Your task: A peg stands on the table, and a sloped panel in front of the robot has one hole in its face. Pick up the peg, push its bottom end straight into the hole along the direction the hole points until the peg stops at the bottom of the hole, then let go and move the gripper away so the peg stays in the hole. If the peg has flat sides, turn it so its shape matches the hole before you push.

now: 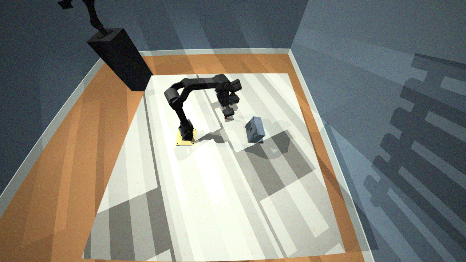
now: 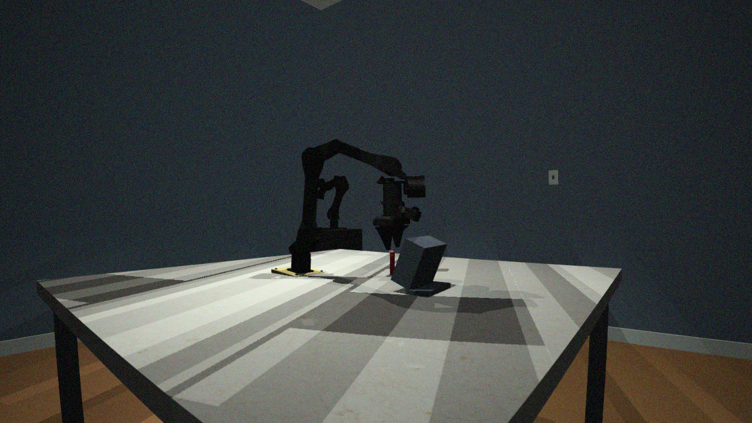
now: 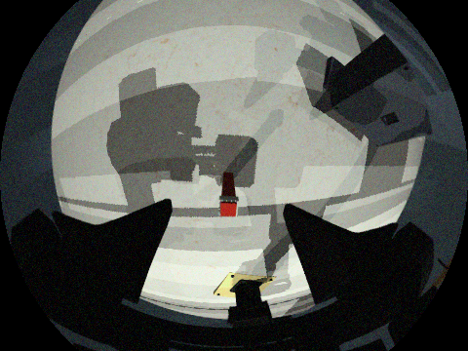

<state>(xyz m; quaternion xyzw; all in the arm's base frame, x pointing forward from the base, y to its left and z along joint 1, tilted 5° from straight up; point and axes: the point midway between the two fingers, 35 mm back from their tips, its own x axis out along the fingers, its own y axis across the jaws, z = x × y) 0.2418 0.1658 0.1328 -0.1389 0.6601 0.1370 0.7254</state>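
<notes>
The red peg lies 2 cm below my gripper tip. From my gripper tip the other things lie so: sloped panel 20 cm ahead, 13 cm to the right, 1 cm below.
</notes>
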